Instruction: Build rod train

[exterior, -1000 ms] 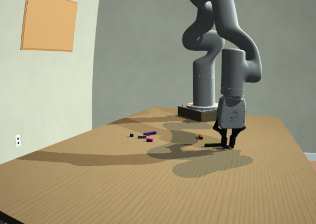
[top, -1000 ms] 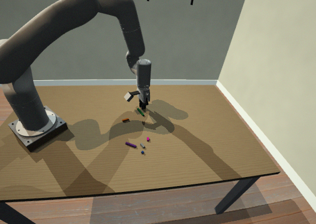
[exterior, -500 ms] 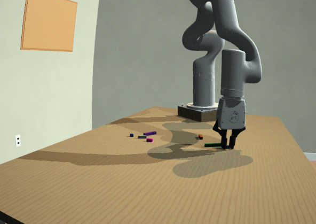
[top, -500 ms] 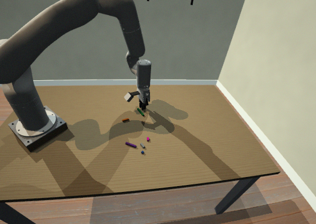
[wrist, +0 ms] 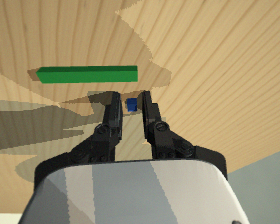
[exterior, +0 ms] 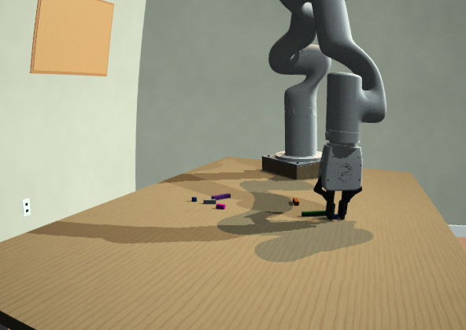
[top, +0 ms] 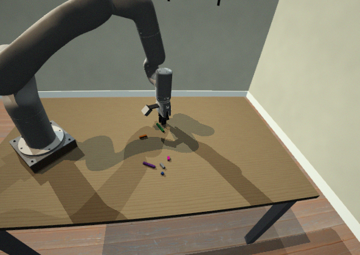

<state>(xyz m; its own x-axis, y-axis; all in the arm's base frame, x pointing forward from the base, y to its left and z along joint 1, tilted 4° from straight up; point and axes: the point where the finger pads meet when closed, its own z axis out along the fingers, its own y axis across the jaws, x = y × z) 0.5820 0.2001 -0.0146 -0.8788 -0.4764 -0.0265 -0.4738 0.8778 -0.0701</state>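
Now: the green rod 2 cm behind my hand, 5 cm to the right of it and 2 cm below it. The rest, counted from my hand: grey rod: 1 cm behind, 32 cm to the right, 2 cm below; then orange rod: 11 cm behind, 12 cm to the right, 2 cm below; then magenta rod: 2 cm ahead, 28 cm to the right, 2 cm below.
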